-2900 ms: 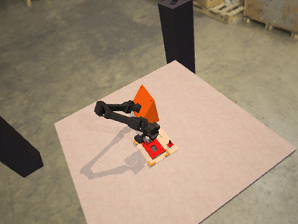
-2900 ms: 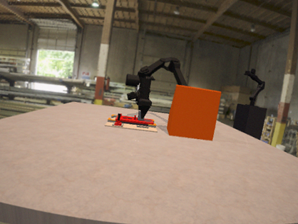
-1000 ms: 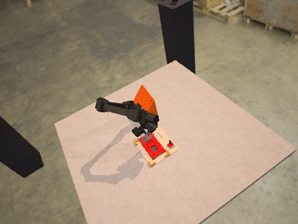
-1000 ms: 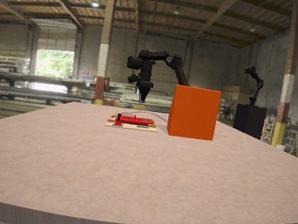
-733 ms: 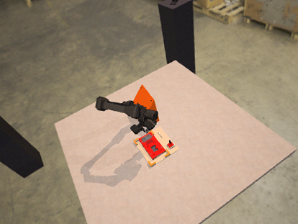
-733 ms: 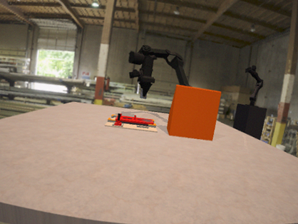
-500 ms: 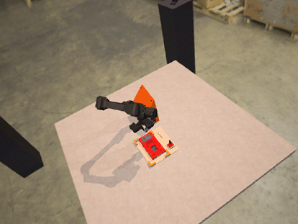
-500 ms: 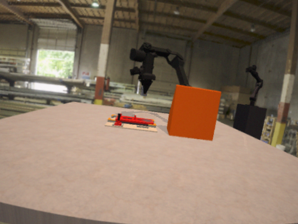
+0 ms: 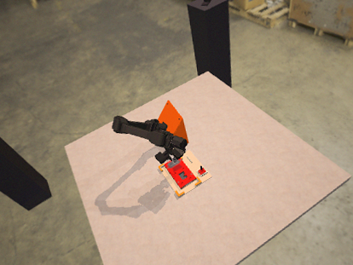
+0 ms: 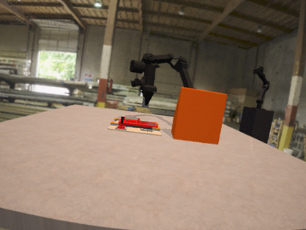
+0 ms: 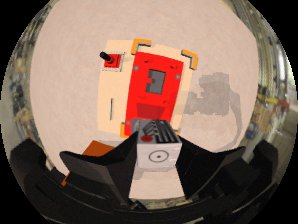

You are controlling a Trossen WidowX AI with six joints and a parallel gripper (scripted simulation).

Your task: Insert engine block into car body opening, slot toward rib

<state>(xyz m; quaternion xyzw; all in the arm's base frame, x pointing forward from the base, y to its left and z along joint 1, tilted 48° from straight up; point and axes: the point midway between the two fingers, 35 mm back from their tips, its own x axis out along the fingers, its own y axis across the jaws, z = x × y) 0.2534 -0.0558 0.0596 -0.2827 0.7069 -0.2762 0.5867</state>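
My gripper tip is now 10 cm to the right of the black peg, 10 cm short of it and 9 cm above it. Also, from my gripper tip: engine block (1 cm above).
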